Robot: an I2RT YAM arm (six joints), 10 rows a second.
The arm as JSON. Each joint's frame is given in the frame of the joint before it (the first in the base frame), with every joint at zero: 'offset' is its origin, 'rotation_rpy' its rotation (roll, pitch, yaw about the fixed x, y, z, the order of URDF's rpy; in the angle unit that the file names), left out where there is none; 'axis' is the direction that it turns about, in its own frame. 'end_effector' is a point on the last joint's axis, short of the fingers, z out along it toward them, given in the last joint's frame.
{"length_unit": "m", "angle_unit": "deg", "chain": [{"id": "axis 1", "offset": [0.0, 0.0, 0.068], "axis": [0.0, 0.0, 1.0]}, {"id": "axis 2", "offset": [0.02, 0.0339, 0.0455], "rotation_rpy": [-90.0, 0.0, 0.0], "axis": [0.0, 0.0, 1.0]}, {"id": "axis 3", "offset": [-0.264, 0.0, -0.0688], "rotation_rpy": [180.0, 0.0, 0.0], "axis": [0.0, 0.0, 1.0]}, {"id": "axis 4", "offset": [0.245, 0.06, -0.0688], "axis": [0.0, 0.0, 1.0]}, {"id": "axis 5", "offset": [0.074, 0.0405, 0.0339], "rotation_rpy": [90.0, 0.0, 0.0], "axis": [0.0, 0.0, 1.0]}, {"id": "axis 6", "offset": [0.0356, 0.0, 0.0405], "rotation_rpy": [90.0, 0.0, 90.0], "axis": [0.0, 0.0, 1.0]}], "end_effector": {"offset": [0.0, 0.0, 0.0], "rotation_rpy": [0.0, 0.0, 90.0]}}
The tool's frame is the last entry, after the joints.
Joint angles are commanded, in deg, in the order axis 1, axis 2, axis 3, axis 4, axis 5, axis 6. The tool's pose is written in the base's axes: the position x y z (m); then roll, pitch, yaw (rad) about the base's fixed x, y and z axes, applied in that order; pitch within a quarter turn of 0, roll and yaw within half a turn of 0. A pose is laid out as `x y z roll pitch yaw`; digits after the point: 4 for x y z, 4 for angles.
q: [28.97 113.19 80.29 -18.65 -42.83 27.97]
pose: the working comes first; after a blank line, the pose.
Where each joint sits with the arm in this pose, in the base's axes (m; each line is computed from the numbers above, not from the rounded line before):
axis 1: 0.0000 0.0000 0.0680
axis 2: 0.0011 0.0393 0.1135
axis 3: 0.1254 0.0295 0.3562
axis 4: 0.3005 0.2051 0.2735
axis 5: 0.3849 0.2131 0.2407
axis 6: 0.3597 0.2268 0.1951
the tool: 0.3597 0.2268 0.1951

0.3597 0.2268 0.1951 2.2168 0.3042 -3.0048
